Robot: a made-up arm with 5 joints. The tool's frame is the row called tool.
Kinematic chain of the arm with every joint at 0, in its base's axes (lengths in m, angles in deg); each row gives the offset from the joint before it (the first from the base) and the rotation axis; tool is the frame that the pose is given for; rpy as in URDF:
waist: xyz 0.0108 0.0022 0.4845 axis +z
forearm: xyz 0.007 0.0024 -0.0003 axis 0 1 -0.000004
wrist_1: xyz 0.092 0.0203 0.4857 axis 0 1 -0.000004
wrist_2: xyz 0.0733 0.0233 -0.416 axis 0 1 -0.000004
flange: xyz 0.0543 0.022 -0.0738 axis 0 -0.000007 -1
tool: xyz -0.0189 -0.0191 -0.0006 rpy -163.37 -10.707 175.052
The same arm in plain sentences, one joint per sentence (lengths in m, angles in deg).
The arm has five revolute joints in a row. What follows holds with every joint at zero, and every direction is one of the base frame's.
The first joint sits 0.0108 m along +x and 0.0022 m along +y and 0.4845 m along +z from the base frame's origin and rotates about +z.
The second joint sits 0.007 m along +x and 0.0024 m along +y and 0.0003 m along -z from the first joint and rotates about +y.
The third joint sits 0.092 m along +x and 0.0203 m along +y and 0.4857 m along +z from the second joint and rotates about +y.
The fourth joint sits 0.0733 m along +x and 0.0233 m along +y and 0.416 m along -z from the third joint and rotates about +y.
The fifth joint sits 0.0543 m along +x and 0.022 m along +y and 0.0738 m along -z from the fourth joint and rotates about -z.
The tool frame, which is the frame that the pose is given for, sits 0.0189 m along -x and 0.0191 m along -y and 0.0006 m along -z from the fifth joint; its axes are the base frame's turned by roll -163.37, pitch -10.71 and yaw 175.05 deg (as in URDF: about the fixed x, then y, then z).

